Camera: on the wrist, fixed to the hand. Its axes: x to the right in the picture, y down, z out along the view.
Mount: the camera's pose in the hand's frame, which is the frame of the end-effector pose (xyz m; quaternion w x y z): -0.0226 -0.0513 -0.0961 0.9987 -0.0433 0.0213 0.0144
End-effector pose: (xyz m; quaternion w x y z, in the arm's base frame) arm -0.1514 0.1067 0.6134 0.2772 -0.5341 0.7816 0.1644
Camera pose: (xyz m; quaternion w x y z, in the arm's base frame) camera -0.1224 0.0511 0.7053 0.2347 -0.5377 0.7871 0.1906
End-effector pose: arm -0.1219 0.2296 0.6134 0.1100 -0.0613 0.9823 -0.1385
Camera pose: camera -0.1178 0.2089 0.7226 0.0883 -0.0489 0.9903 -0.0955
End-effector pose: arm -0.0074 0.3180 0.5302 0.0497 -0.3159 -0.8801 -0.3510
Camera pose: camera -0.0326 0.2154 0.5651 0.0598 -0.3228 -0.8582 -0.3947
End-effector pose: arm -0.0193 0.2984 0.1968 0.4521 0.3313 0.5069 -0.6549
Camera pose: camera -0.0609 0.4008 0.2100 0.4645 0.3326 0.5395 -0.6186
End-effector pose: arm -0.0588 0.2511 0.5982 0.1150 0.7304 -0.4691 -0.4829
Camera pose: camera 0.0467 0.2691 0.6286 0.1634 0.7280 -0.4557 -0.4854
